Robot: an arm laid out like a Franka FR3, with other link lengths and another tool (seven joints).
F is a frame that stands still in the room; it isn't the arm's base.
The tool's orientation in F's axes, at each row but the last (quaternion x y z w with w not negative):
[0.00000 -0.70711 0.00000 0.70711]
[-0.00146 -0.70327 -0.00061 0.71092]
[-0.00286 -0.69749 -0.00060 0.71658]
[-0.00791 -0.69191 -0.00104 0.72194]
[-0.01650 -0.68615 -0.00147 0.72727]
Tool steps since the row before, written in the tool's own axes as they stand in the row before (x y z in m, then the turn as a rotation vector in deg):
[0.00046 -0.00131 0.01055 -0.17 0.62 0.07]
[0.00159 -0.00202 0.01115 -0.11 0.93 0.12]
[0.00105 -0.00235 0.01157 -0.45 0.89 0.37]
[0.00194 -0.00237 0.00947 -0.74 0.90 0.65]
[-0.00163 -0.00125 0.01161 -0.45 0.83 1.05]
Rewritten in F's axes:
[-0.01055 -0.00131 0.00046 -0.07 0.62 -0.17]
[-0.01114 -0.00199 0.00171 -0.12 0.93 -0.11]
[-0.01155 -0.00229 0.00137 -0.38 0.89 -0.44]
[-0.00941 -0.00223 0.00236 -0.67 0.90 -0.72]
[-0.01171 -0.00098 -0.00093 -1.05 0.85 -0.41]

